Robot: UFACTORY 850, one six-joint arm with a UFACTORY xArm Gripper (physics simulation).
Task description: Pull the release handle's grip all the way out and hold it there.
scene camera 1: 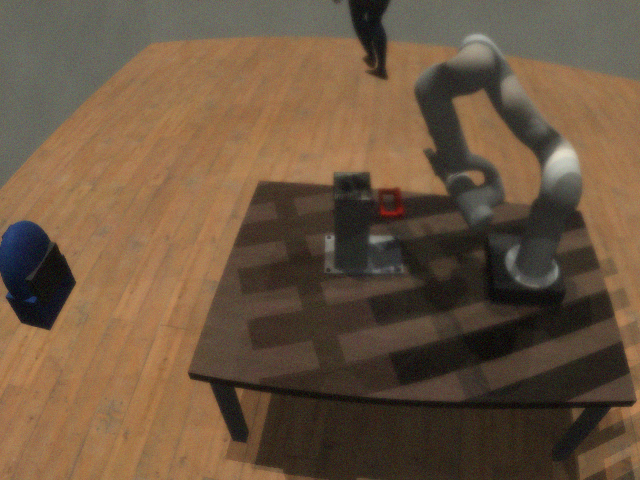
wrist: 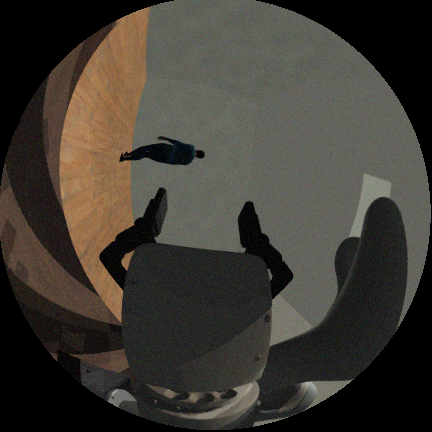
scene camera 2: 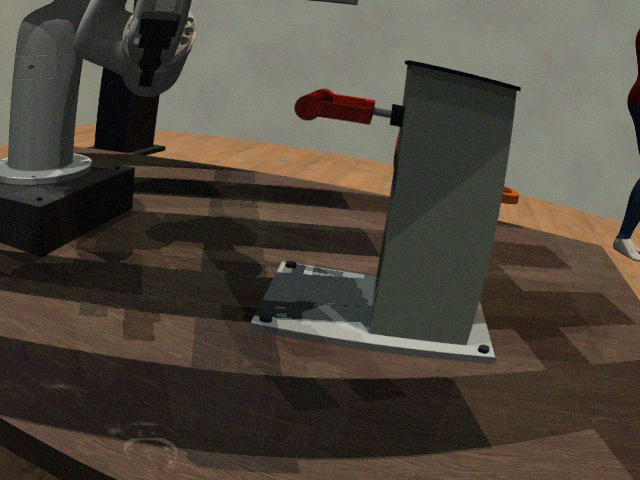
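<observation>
The release handle's red grip (scene camera 1: pixel 391 213) (scene camera 2: pixel 346 107) is an open frame with a rounded outer end. It sticks out sideways near the top of a grey post (scene camera 1: pixel 351 232) (scene camera 2: pixel 444 206), towards the arm's side. A short stretch of grey rod (scene camera 2: pixel 382 112) shows between the grip and a black collar (scene camera 2: pixel 397 115) on the post. My gripper (scene camera 1: pixel 430 156) (scene camera 2: pixel 146 80) (wrist: pixel 204 203) is open and empty, well apart from the grip. In the wrist view its fingers stand wide, with wall behind them, and the grip does not show there.
The post stands on a light base plate (scene camera 1: pixel 334 268) (scene camera 2: pixel 330 330) on the dark wooden table (scene camera 1: pixel 289 377) (scene camera 2: pixel 361 434). An orange part (scene camera 2: pixel 510 195) sticks out behind the post. A person (scene camera 1: pixel 373 36) (scene camera 2: pixel 633 191) (wrist: pixel 172 153) stands beyond the table. A blue rounded object (scene camera 1: pixel 23 255) is at the far left.
</observation>
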